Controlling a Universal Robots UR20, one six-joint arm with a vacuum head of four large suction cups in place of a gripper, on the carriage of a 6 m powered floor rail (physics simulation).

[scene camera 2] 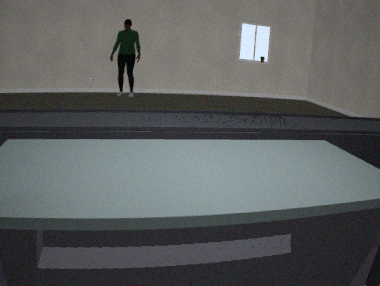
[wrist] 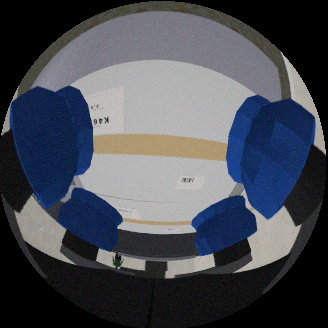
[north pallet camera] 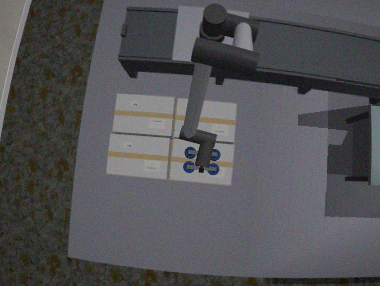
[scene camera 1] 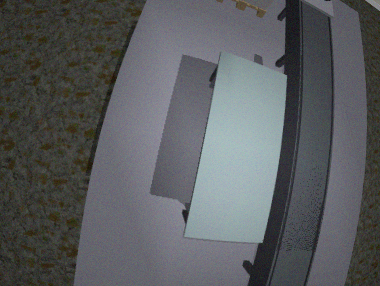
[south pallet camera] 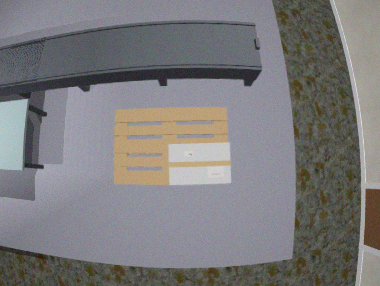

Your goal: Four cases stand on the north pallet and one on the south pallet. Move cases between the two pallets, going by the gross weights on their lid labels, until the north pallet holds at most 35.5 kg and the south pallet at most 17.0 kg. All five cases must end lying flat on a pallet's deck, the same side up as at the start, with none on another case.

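Where they show: hand, tool point: [wrist: 157,192]; arm's base, link origin: [wrist: 155,260].
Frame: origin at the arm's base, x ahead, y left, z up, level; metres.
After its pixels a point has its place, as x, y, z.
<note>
Four white taped cases stand flat in a two-by-two block in the north pallet view: far left [north pallet camera: 145,104] {0.699, -0.577, -0.177}, far right [north pallet camera: 225,111] {0.698, 0.193, -0.184}, near left [north pallet camera: 135,167] {1.307, -0.597, -0.143} and near right [north pallet camera: 178,175] {1.342, -0.196, -0.169}. My suction gripper [north pallet camera: 202,160] {1.197, 0.000, -0.040} [wrist: 160,160] hangs over the near right case, open, its four blue cups a little above the lid. That case also shows in the wrist view [wrist: 165,105] {1.282, -0.006, -0.169}; its code label is partly hidden by a cup, its weight unreadable. The fifth case [south pallet camera: 190,173] {1.289, 5.291, -0.176} lies flat on the near right part of the south pallet [south pallet camera: 140,114] {0.665, 4.772, -0.426}.
The floor rail [scene camera 1: 316,100] [north pallet camera: 300,50] [south pallet camera: 150,47] runs behind the pallets. A pale green table [scene camera 1: 240,150] {0.944, 2.620, -0.040} [scene camera 2: 190,175] {0.989, 2.516, -0.040} [north pallet camera: 375,145] {0.907, 1.718, -0.040} [south pallet camera: 11,135] {0.913, 3.271, -0.039} stands between them. A person in green [scene camera 2: 128,45] stands near the far wall, beyond the rail.
</note>
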